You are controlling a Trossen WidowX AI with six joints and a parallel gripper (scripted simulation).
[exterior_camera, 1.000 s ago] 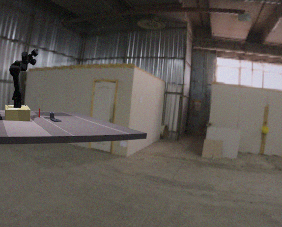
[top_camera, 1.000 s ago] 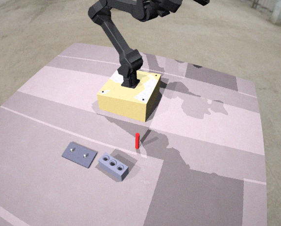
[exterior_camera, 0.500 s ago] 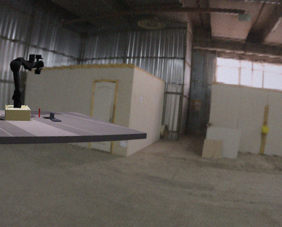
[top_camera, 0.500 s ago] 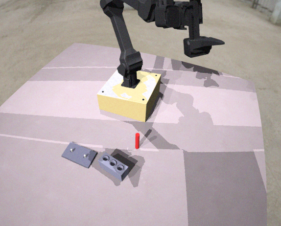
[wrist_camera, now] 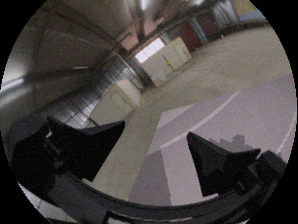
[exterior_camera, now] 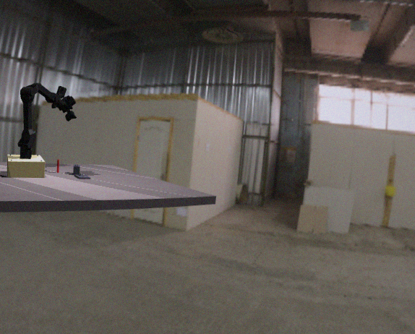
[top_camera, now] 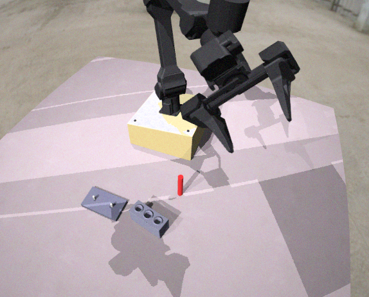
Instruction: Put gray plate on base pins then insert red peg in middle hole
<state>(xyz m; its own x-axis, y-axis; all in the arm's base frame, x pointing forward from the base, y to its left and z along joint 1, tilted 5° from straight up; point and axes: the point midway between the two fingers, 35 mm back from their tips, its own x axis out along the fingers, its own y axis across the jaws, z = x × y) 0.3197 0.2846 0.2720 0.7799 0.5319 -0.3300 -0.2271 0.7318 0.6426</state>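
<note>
The gray plate is 1 cm ahead of my gripper tip, 19 cm to the right of it and 34 cm below it. From my gripper tip the other things lie so: base 1 cm ahead, 34 cm to the right, 37 cm below; red peg 11 cm behind, 15 cm to the right, 34 cm below.
</note>
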